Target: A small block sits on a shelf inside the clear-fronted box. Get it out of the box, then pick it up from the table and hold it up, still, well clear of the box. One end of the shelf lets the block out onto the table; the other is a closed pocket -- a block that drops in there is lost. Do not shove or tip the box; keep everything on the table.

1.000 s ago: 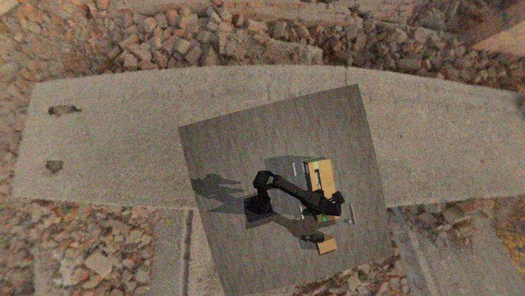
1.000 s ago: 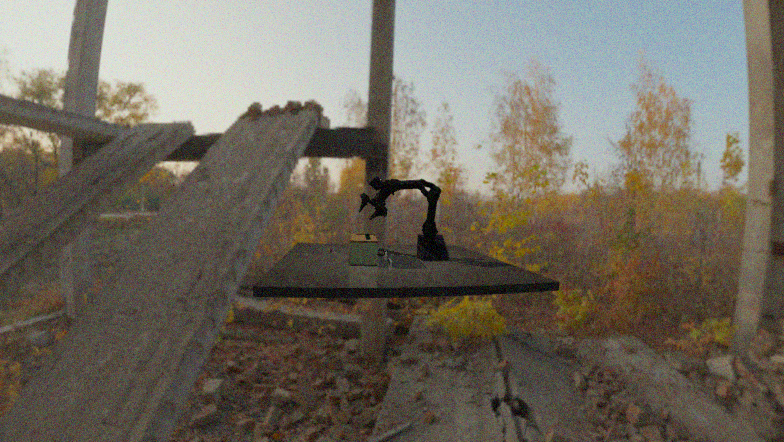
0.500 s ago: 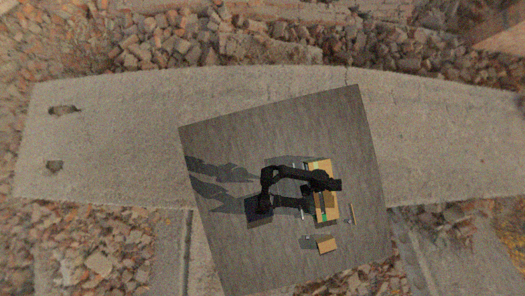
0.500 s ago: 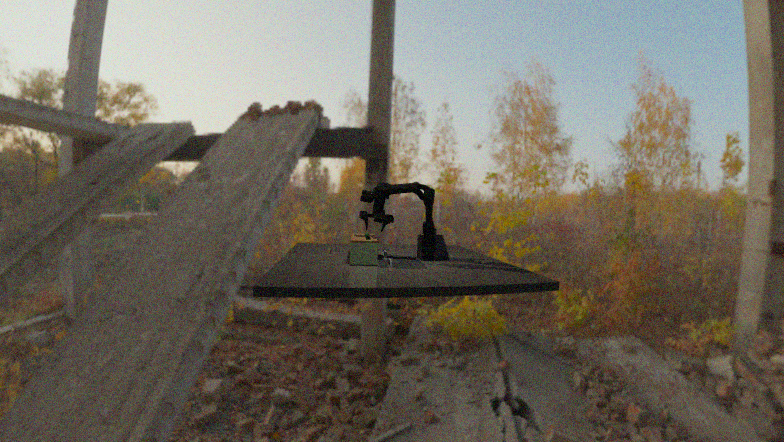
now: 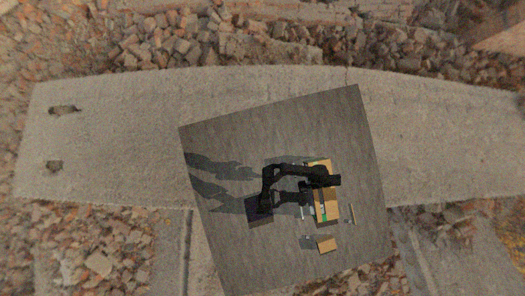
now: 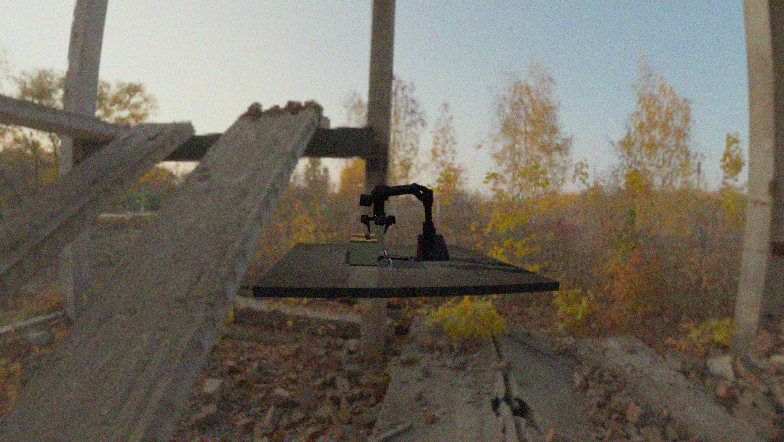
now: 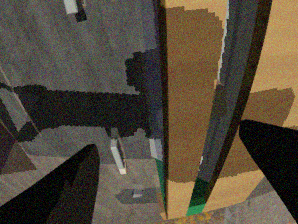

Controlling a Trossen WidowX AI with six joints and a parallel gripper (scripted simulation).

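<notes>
Now: gripper tip 40 mm short of the box, 50 mm to the left of it and 90 mm above it. The rest, counted from my gripper tip: tan piece: 60 mm ahead, 460 mm to the right, 130 mm below.
</notes>
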